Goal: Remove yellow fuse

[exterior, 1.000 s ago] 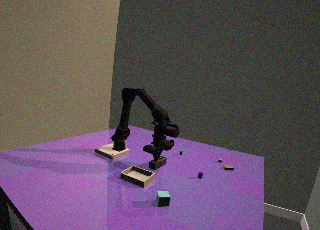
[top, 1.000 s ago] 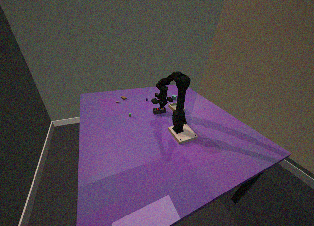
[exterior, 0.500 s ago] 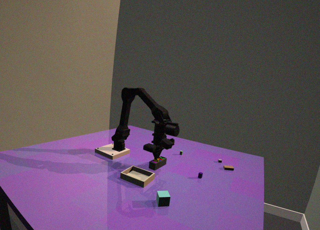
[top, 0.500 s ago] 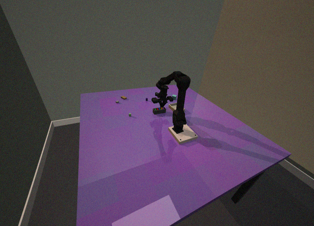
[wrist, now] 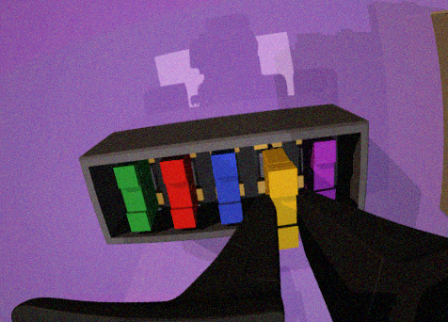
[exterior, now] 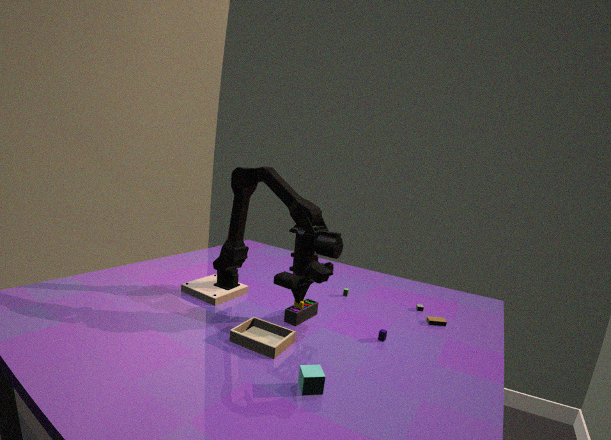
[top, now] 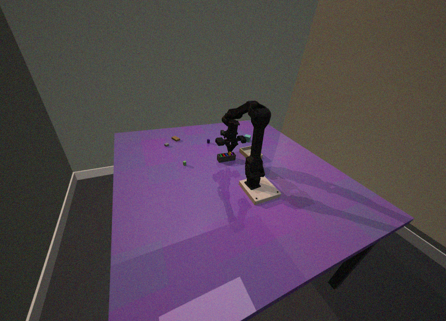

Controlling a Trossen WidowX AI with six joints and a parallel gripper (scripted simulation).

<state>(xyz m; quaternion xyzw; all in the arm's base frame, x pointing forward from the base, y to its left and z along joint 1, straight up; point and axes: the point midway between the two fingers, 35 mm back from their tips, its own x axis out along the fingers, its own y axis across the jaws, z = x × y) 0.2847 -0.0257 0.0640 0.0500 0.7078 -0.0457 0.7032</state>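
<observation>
Right now my gripper tip is 30 mm above the blue fuse and 20 mm to the right of it. From my gripper tip the other things lie so: red fuse (40 mm to the left, 30 mm below, 10 mm ahead); yellow fuse (10 mm below); purple fuse (30 mm below, 20 mm to the right).
</observation>
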